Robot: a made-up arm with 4 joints.
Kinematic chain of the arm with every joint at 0, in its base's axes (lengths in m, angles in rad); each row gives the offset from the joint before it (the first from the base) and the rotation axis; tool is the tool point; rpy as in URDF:
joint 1: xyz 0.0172 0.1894 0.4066 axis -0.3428 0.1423 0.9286
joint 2: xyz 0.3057 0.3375 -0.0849 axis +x
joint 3: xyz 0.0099 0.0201 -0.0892 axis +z
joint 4: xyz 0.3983 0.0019 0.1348 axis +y
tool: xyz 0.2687 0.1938 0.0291 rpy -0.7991 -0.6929 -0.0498
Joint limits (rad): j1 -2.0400..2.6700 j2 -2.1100..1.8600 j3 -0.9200..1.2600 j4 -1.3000..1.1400
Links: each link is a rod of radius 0.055 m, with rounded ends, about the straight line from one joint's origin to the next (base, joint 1, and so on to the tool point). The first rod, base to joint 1, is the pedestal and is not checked.
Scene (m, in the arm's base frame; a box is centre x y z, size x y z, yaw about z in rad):
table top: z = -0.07
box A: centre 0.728 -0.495 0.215 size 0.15 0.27 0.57 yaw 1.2
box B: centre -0.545 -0.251 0 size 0.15 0.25 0.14 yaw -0.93
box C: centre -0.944 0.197 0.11 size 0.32 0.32 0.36 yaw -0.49
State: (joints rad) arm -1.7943 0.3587 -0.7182 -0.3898
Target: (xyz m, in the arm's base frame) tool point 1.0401 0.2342 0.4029
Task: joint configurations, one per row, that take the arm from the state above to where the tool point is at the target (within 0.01 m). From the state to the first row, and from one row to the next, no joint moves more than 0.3 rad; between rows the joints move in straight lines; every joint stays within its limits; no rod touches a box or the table.
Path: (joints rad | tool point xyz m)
1: -1.5307 0.2119 -0.7686 -0.6174 | 0.1506 -0.6867 0.3510
2: -1.2671 0.0650 -0.8191 -0.8449 | 0.3366 -0.5981 0.5107
3: -1.0035 -0.0818 -0.8696 -1.0725 | 0.5183 -0.4292 0.6436
4: -0.7399 -0.2286 -0.9200 -1.3000 | 0.6610 -0.1861 0.7272
5: -0.6290 -0.0961 -0.8250 -1.0530 | 0.7307 -0.1767 0.6807
6: -0.5180 0.0364 -0.7299 -0.8060 | 0.8179 -0.1364 0.6175
7: -0.4071 0.1689 -0.6349 -0.5591 | 0.9098 -0.0552 0.5450
8: -0.2962 0.3014 -0.5398 -0.3121 | 0.9898 0.0701 0.4709
9: -0.1852 0.4339 -0.4448 -0.0651 | 1.0401 0.2342 0.4029

